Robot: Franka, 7 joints.
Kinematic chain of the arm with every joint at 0, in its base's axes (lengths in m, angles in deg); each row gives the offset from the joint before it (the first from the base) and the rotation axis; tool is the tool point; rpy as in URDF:
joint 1: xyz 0 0 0.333 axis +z
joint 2: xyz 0 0 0 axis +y
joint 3: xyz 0 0 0.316 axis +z
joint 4: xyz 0.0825 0 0 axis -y
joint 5: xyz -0.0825 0 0.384 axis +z
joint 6: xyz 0 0 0 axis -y
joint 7: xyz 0.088 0 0 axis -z
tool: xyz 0 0 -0.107 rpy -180 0 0
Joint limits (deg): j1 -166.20..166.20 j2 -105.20..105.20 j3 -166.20..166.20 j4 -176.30..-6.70 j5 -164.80..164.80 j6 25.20..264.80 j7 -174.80..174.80
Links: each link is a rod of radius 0.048 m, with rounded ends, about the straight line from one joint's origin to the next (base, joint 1, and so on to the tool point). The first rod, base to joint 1, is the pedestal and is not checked.
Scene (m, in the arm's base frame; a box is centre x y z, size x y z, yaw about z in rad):
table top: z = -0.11
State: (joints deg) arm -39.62 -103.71 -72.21 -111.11 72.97 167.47 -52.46
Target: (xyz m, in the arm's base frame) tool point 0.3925 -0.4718 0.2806
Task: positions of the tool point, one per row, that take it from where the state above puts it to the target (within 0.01 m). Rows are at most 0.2 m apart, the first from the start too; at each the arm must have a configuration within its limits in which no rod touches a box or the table.
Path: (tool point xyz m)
1: -0.4715 -0.4216 0.3824
2: -0.3484 -0.5256 0.3652
3: -0.2032 -0.5945 0.3481
4: -0.0460 -0.6237 0.3311
5: 0.1127 -0.6117 0.3141
6: 0.2622 -0.5597 0.2973
7: 0.3925 -0.4718 0.2806

